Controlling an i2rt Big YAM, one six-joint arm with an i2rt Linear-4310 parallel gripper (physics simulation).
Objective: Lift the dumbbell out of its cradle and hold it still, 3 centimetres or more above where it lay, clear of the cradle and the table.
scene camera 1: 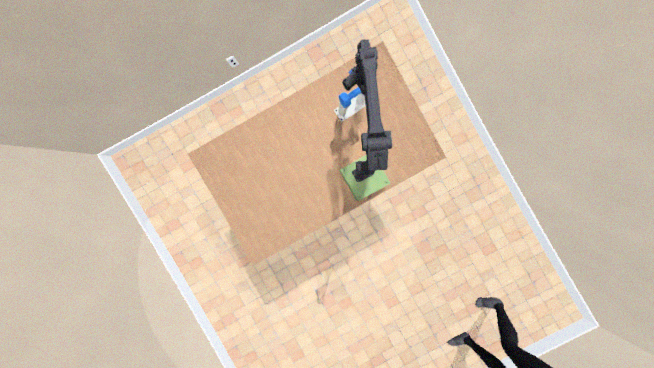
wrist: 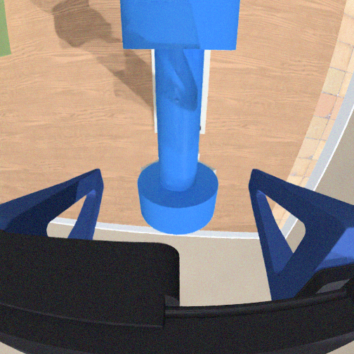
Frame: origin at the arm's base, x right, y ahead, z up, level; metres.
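Seen in the pictures: gripper, fingertip midpoint: (scene camera 1: 359, 86); arm's base, origin of the base link: (scene camera 1: 362, 172).
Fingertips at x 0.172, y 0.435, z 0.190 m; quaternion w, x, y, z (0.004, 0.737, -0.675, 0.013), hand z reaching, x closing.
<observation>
Offsets run from my fingertips to a thing's middle. "spot": to the spot under its first point. Level surfaces: height alone.
The blue dumbbell @[dz -0.059, dx -0.013, dy -0.001 m] (scene camera 1: 346, 99) (wrist: 179, 115) rests in its white cradle @[spot: dz -0.282, dx +0.020, dy -0.021 m] (scene camera 1: 356, 107) (wrist: 206, 92) on the table. In the scene view the arm covers its far end. In the wrist view its handle runs straight up the picture; one head is at the top, cut by the edge, and the round near head lies midway across the gap between the fingertips. My gripper (wrist: 175, 176) is open and empty, its blue fingers wide apart, one to each side of the near head, touching neither side in the picture. In the scene view the arm mostly hides the gripper.
The black arm (scene camera 1: 373, 107) reaches over the wooden table @[dz -0.291 m] (scene camera 1: 280, 165) from its green base plate (scene camera 1: 367, 189). A corner of that plate shows at the wrist view's upper left. The cradle stands near the table's back edge. A person's legs (scene camera 1: 507, 332) show at the lower right.
</observation>
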